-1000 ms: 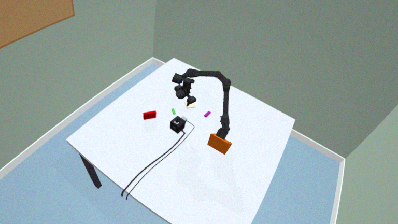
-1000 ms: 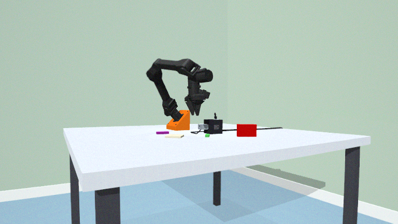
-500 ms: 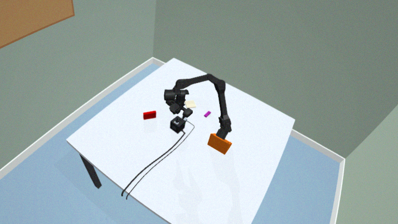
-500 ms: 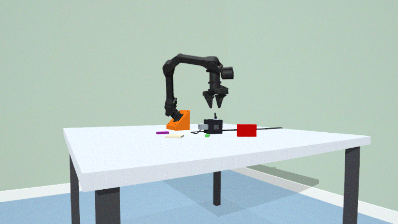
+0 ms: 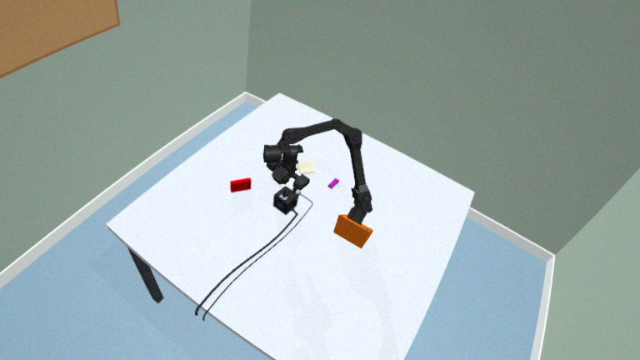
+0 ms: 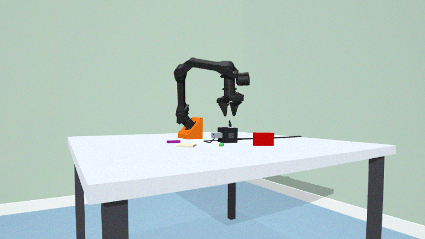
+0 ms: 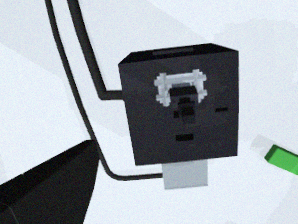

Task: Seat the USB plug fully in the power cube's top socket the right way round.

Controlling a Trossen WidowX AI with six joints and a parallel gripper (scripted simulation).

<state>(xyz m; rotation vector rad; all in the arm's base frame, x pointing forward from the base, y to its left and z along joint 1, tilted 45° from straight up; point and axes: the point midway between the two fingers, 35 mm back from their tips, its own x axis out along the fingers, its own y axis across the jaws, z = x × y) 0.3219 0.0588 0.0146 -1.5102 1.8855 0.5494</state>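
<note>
Now: gripper tip 40 mm above the black USB plug. Also, from my gripper tip: tile (270 mm to the right, 130 mm below, 20 mm ahead); green piece (130 mm to the right, 130 mm below, 90 mm ahead); red block (210 mm ahead, 100 mm below, 10 mm to the left).
</note>
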